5 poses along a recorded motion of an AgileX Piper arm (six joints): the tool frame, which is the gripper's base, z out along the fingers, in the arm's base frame.
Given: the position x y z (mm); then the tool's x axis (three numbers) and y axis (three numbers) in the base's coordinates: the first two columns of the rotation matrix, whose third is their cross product.
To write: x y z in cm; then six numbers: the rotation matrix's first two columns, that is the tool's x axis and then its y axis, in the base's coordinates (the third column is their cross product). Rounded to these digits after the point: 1 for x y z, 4 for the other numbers.
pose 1, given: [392 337 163 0.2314 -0.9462 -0.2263 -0.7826 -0.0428 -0.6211]
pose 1, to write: [39.2 33.7 16.3 0.2314 -0.9462 -0.2263 -0.7826 -0.0428 -0.6211]
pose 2, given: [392 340 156 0.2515 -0.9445 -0.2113 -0.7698 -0.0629 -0.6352]
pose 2, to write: [39.2 34.0 15.6 0.2515 -0.9445 -0.2113 -0.7698 -0.0629 -0.6352]
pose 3, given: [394 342 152 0.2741 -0.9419 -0.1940 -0.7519 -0.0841 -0.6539]
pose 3, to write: [39.4 34.2 15.2 0.2741 -0.9419 -0.1940 -0.7519 -0.0841 -0.6539]
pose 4, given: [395 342 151 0.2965 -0.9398 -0.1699 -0.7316 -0.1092 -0.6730]
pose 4, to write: [39.5 34.2 15.1 0.2965 -0.9398 -0.1699 -0.7316 -0.1092 -0.6730]
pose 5, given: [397 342 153 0.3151 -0.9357 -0.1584 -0.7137 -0.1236 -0.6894]
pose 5, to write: [39.7 34.2 15.3 0.3151 -0.9357 -0.1584 -0.7137 -0.1236 -0.6894]
